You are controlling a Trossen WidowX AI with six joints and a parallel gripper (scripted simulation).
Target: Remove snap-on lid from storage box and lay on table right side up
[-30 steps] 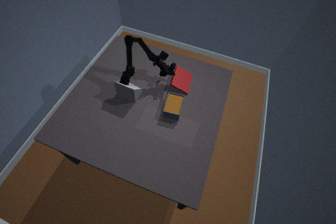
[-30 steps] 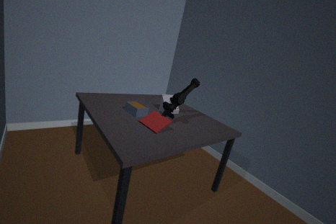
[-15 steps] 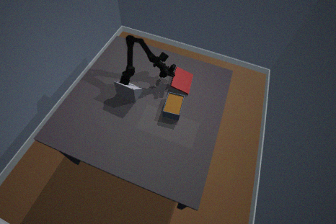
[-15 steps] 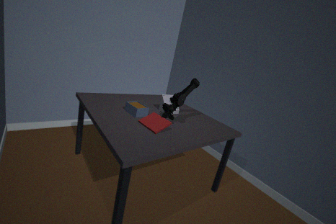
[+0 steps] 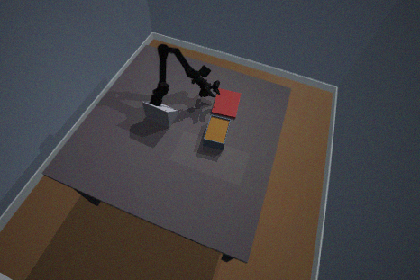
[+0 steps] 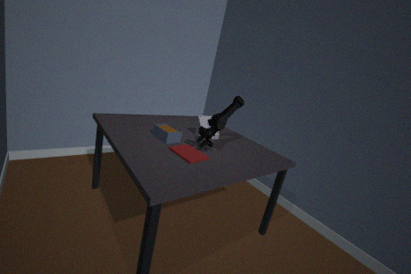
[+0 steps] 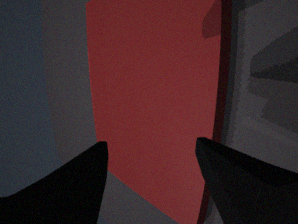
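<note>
Right now the red lid is 70 mm ahead of my gripper tip, 50 mm below it and 10 mm to the left of it. Also, from my gripper tip: grey storage box (280 mm to the right, 110 mm ahead, 20 mm below).
</note>
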